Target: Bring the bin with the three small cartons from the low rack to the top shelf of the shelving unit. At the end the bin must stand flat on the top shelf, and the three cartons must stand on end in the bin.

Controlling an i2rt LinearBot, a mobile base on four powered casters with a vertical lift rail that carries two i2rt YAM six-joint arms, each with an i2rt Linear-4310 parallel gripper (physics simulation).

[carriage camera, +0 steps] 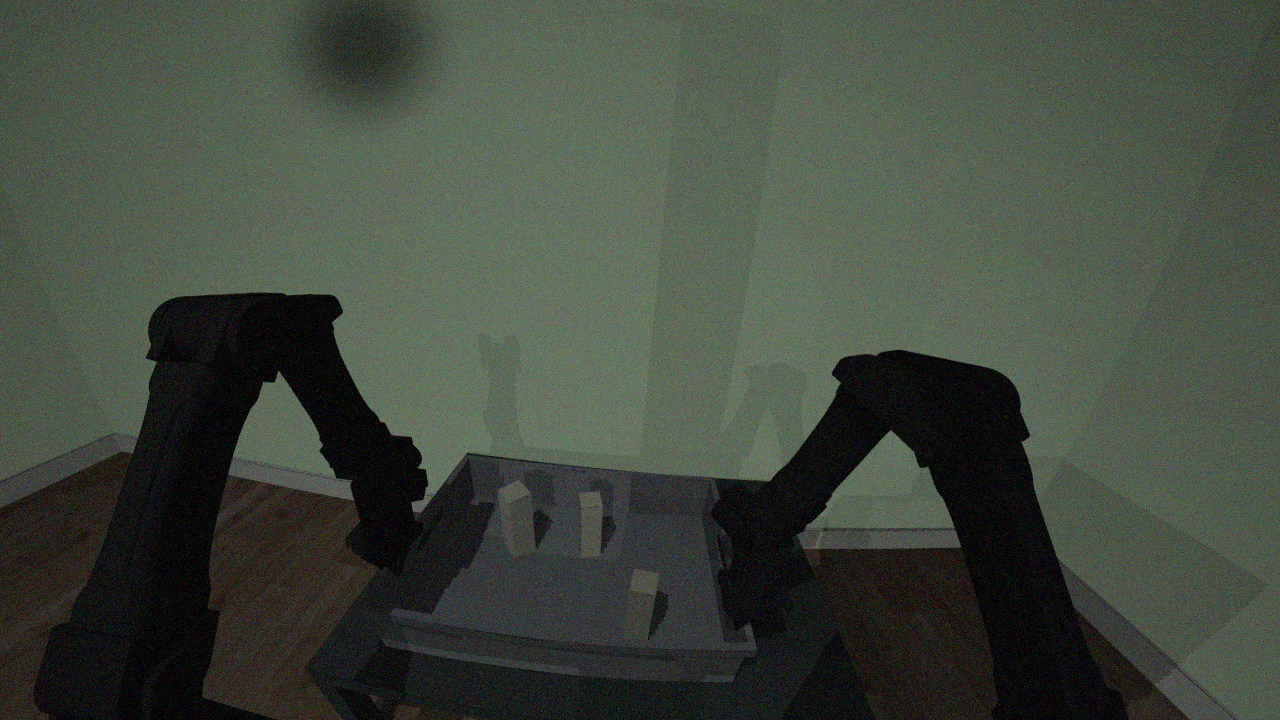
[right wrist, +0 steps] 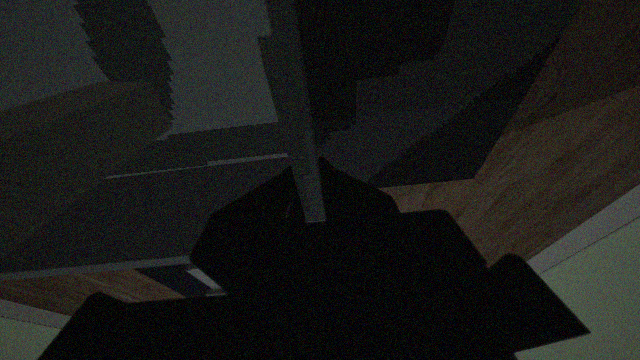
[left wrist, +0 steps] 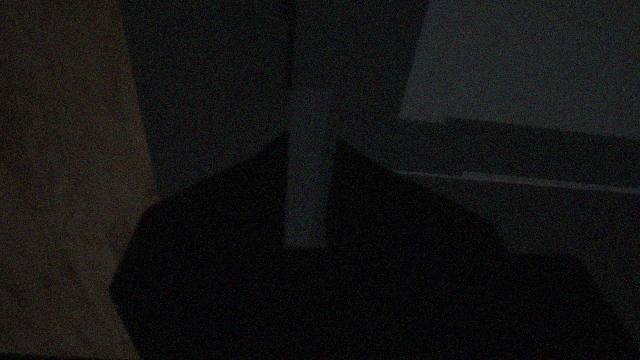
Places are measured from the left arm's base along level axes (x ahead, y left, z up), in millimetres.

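Pixels of known places: left gripper, fingertip midpoint: [carriage camera: 396, 572] [left wrist: 308, 148]; right gripper, fingertip midpoint: [carriage camera: 739, 626] [right wrist: 311, 165].
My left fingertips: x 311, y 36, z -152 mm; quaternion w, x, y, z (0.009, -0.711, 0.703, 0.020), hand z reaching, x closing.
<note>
Behind a point stands the place of what it marks.
The grey bin [carriage camera: 554, 653] @[y -262, x 234, z -179 mm] [left wrist: 309, 210] @[y 34, x 309, z -123 mm] [right wrist: 287, 75] @[y -554, x 346, z -123 mm] stands on the dark low rack [carriage camera: 344, 640] @[y 106, x 227, z -243 mm]. Three pale cartons stand on end in it: one carton [carriage camera: 516, 521] @[y -142, x 443, z -128 mm] at the back left, another carton [carriage camera: 590, 526] @[y -284, x 470, z -147 mm] beside it, and a third carton [carriage camera: 641, 604] @[y -389, x 296, z -126 mm] [right wrist: 95, 112] @[y -414, x 329, z -181 mm] near the front right. My left gripper [carriage camera: 404, 559] @[y 36, x 311, z -152 mm] [left wrist: 308, 148] @[y 36, x 311, z -152 mm] is shut on the bin's wall at the left of the picture. My right gripper [carriage camera: 735, 591] [right wrist: 311, 165] @[y -553, x 283, z -157 mm] is shut on the opposite wall. The fingertips are very dark in the carriage view. The shelving unit does not show.
A green wall [carriage camera: 572, 268] @[y -174, x 812, z 309 mm] rises behind the rack, with a pale skirting board [carriage camera: 895, 538] @[y -1319, x 792, z -497 mm] at its foot. Wooden floor [carriage camera: 268, 573] @[y 669, x 478, z -548 mm] [left wrist: 60, 175] @[y 466, x -73, z -548 mm] [right wrist: 560, 135] @[y -1325, x 3, z -548 mm] lies on both sides of the rack. A dark blurred spot [carriage camera: 362, 44] @[y 351, x 816, z 808 mm] shows at the upper left.
</note>
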